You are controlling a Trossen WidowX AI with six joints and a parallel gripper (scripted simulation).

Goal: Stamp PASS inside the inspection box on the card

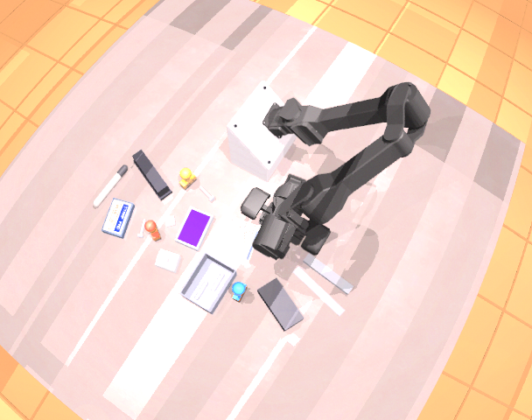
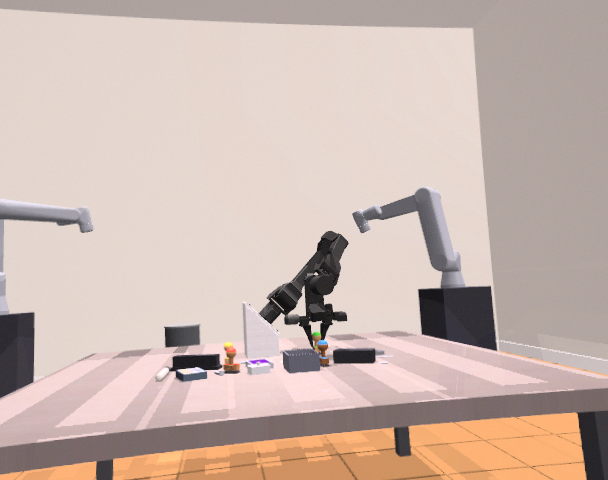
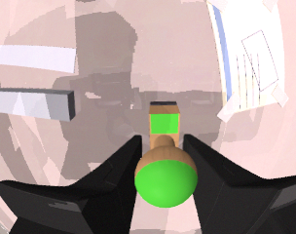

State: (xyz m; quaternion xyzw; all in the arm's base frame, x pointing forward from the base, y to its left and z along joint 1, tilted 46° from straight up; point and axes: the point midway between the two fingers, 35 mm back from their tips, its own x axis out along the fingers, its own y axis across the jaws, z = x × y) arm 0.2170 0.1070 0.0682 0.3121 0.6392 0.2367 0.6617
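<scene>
The purple ink pad is 190 mm to the right of my gripper tip, 80 mm ahead of it and 30 mm below it. Also, from my gripper tip: green-knobbed stamp: right at my gripper tip; blue-knobbed stamp: 160 mm ahead, 30 mm to the right, 10 mm below; taped card: 80 mm to the right, 50 mm ahead, 30 mm below.
</scene>
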